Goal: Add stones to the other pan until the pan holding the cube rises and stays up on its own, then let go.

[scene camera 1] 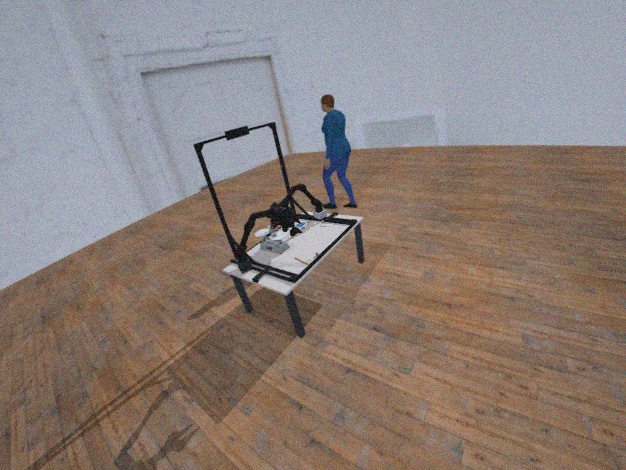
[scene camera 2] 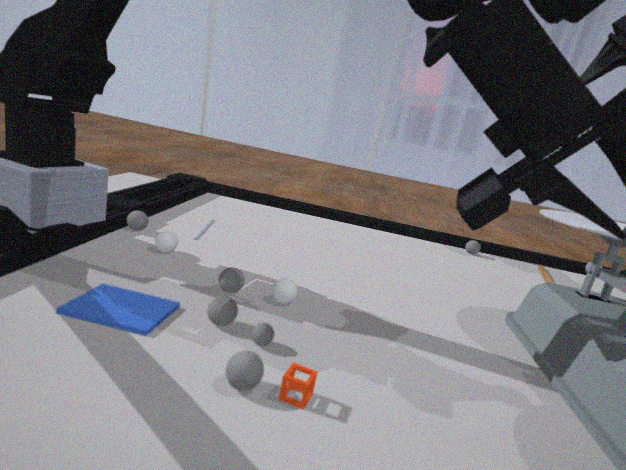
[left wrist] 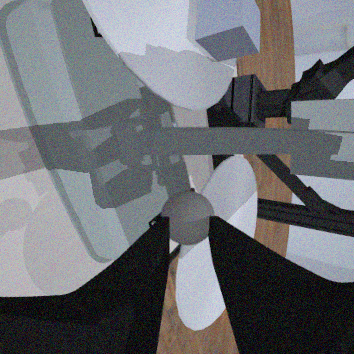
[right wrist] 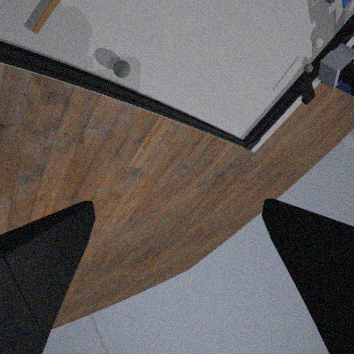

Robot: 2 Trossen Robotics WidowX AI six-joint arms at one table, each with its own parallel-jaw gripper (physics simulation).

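Places are measured from the left arm's base along level axes (x left, y back, z up), in metres.
Pixels of known places: left gripper, fingertip midpoint: (scene camera 1: 272, 229) (left wrist: 188, 224); right gripper, fingertip midpoint: (scene camera 1: 301, 227) (right wrist: 179, 208); left arm's base at its link origin: (scene camera 1: 319, 211) (scene camera 2: 40, 160) (right wrist: 344, 70); right arm's base at its link origin: (scene camera 1: 242, 260) (left wrist: 260, 104).
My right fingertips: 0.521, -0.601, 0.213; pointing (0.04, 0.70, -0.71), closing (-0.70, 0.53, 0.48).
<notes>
Ahead of a thing's pixels: the offset from my right fingertips to its top centre, as dx, dy, dz. "*": to the spot under its first point.
My left gripper (left wrist: 188, 224) is shut on a round grey stone {-0.484, -0.001, -0.128} (left wrist: 188, 225), held in front of the white far pan {* -0.485, -0.089, -0.147} (left wrist: 240, 182) in the left wrist view. Stone and fingers hide part of that pan; whether they touch is unclear. A grey-blue cube {-0.373, -0.046, -0.124} (left wrist: 227, 30) sits on the other white pan {* -0.409, -0.019, -0.154} (left wrist: 185, 75). The grey beam {* -0.447, -0.034, -0.122} (left wrist: 250, 141) runs between the pans; its tilt is hard to judge. The balance base {* -0.406, +0.022, -0.254} (scene camera 2: 548, 318) is grey-green. Loose stones {-0.638, +0.247, -0.273} (scene camera 2: 244, 370) {-0.485, +0.285, -0.273} (scene camera 2: 284, 290) {-0.007, +0.095, -0.273} (scene camera 2: 472, 246) lie on the table. My right gripper (right wrist: 179, 208) is open and empty, pointing past the table edge.
In scene camera 2, a blue slab {-0.607, +0.391, -0.296} (scene camera 2: 118, 311) lies left of several stones, and an orange open-frame cube {-0.625, +0.208, -0.281} (scene camera 2: 284, 387) stands by the largest stone. A thin pale stick {-0.334, +0.493, -0.299} (scene camera 2: 204, 229) lies farther back. A black rail (scene camera 2: 353, 225) edges the table. A person (scene camera 1: 334, 131) stands behind it.
</notes>
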